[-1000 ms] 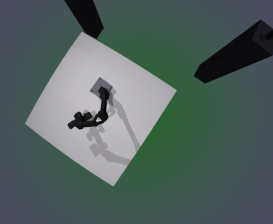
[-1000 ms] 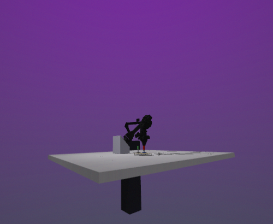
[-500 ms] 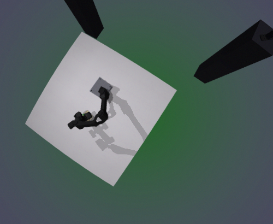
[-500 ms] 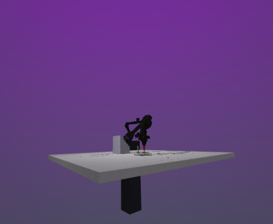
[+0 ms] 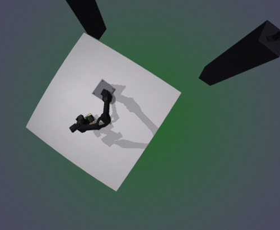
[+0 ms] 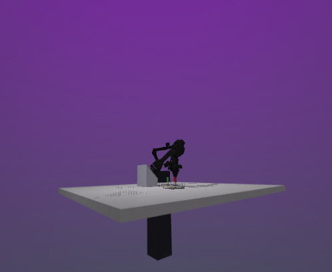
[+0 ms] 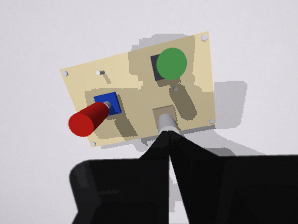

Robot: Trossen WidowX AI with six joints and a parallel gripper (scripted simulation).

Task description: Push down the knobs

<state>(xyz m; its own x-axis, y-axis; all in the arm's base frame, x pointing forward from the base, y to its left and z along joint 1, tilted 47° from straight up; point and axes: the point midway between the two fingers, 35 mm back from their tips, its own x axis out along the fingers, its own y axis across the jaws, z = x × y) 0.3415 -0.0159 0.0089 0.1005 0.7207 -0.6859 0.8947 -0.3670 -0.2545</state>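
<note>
My gripper tip is 2 cm above the white knob. Round my gripper tip: red knob: 5 cm ahead, 4 cm to the right.
</note>
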